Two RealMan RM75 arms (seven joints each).
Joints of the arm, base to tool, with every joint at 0 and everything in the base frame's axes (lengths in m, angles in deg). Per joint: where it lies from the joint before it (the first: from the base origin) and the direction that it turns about. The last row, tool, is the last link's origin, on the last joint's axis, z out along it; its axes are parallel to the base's.
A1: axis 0 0 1 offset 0.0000 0.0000 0.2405
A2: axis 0 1 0 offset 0.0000 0.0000 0.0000
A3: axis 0 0 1 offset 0.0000 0.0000 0.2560
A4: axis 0 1 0 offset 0.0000 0.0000 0.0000
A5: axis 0 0 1 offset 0.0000 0.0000 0.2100
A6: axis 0 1 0 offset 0.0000 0.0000 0.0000
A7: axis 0 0 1 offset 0.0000 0.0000 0.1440
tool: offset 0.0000 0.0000 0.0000
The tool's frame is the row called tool.
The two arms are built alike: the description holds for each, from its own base.
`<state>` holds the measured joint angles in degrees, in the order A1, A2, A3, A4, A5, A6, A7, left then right.
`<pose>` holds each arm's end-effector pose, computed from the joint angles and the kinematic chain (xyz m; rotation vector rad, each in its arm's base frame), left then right.
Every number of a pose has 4 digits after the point. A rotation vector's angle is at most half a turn.
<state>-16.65 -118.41 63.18 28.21 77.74 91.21 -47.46 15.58 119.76 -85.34 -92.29 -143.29 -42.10 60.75</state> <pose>-0.2756 0.2649 -0.0221 -2.5107 -0.2335 -1.0309 0.1662 0.3820 0.0539 -1.9689 -1.0083 -0.6101</pose>
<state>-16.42 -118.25 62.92 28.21 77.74 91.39 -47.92 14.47 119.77 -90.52 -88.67 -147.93 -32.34 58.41</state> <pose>-0.2773 0.2641 -0.0204 -2.5069 -0.2465 -1.0325 0.1730 0.3851 0.0391 -1.8615 -1.0983 -0.7052</pose>
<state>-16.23 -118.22 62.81 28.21 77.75 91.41 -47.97 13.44 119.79 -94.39 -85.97 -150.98 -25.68 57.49</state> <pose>-0.2784 0.2633 -0.0199 -2.5041 -0.2516 -1.0312 0.1781 0.3837 0.0260 -1.7964 -1.1578 -0.7541</pose>
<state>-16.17 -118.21 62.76 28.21 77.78 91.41 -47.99 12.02 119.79 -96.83 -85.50 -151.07 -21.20 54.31</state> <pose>-0.2788 0.2631 -0.0197 -2.5034 -0.2534 -1.0304 0.1774 0.3795 0.0206 -1.7299 -1.2164 -0.7738</pose>
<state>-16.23 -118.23 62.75 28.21 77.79 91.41 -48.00 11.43 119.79 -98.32 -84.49 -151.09 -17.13 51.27</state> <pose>-0.2784 0.2634 -0.0199 -2.5038 -0.2525 -1.0312 0.1770 0.3785 0.0178 -1.6645 -1.2624 -0.7970</pose>
